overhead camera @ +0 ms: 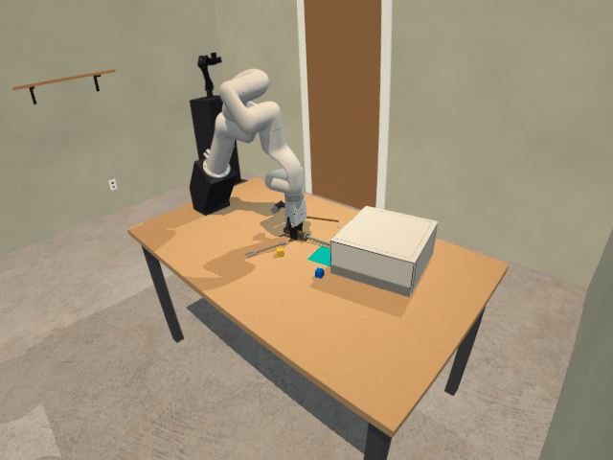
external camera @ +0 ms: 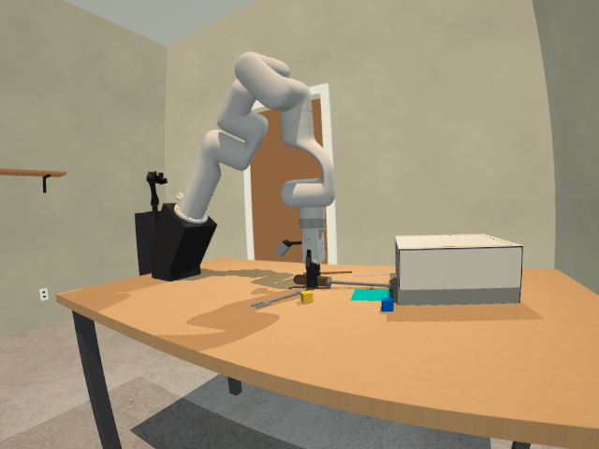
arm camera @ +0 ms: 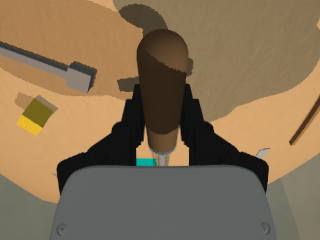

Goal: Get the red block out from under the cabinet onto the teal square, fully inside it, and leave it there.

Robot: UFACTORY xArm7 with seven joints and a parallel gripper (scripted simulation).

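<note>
Right now the grey fork-like tool is 5 cm behind my hand, 14 cm to the right of it and 2 cm below it. Round my hand: yellow block (2 cm ahead, 14 cm to the right, 1 cm below); teal square (18 cm ahead, 6 cm to the right, 2 cm below); thin wooden stick (19 cm to the left, 2 cm below).
</note>
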